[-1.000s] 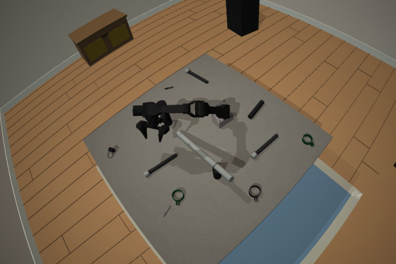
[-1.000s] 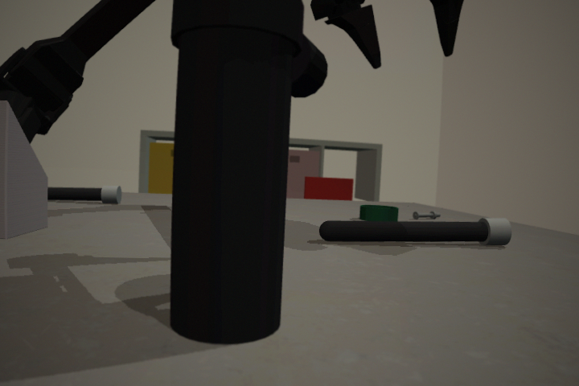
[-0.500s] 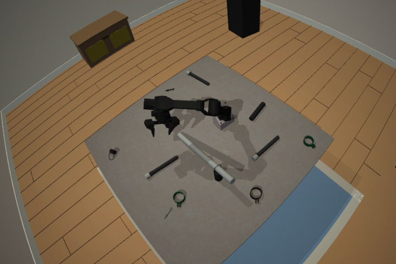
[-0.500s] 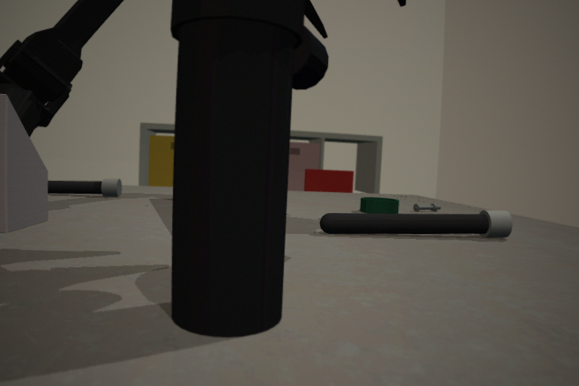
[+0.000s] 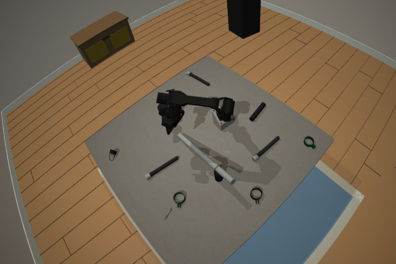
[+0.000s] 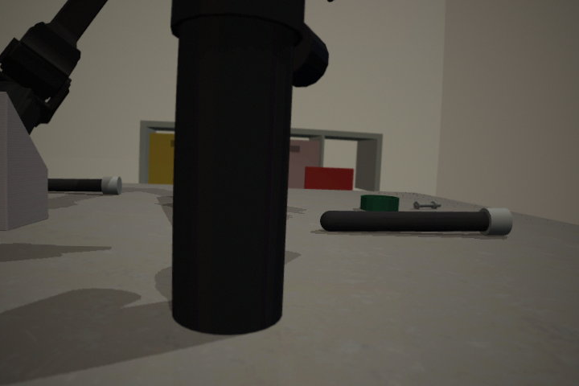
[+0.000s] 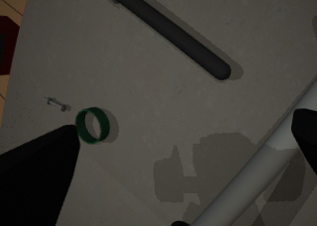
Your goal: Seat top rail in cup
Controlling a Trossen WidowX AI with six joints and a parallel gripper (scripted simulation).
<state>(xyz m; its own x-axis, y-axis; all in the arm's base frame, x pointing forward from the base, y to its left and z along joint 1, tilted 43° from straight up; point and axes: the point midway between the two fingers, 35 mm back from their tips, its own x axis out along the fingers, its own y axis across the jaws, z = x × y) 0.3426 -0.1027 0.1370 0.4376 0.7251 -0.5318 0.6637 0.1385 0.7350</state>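
My gripper tip is 2 cm past the black rail-end cup, 18 cm to the left of it and 10 cm above it. Round my gripper tip: short black tube 60 cm behind, 5 cm to the left, 24 cm below; bolt 26 cm ahead, 31 cm to the left, 25 cm below; small post 10 cm behind, 29 cm to the left, 15 cm below.
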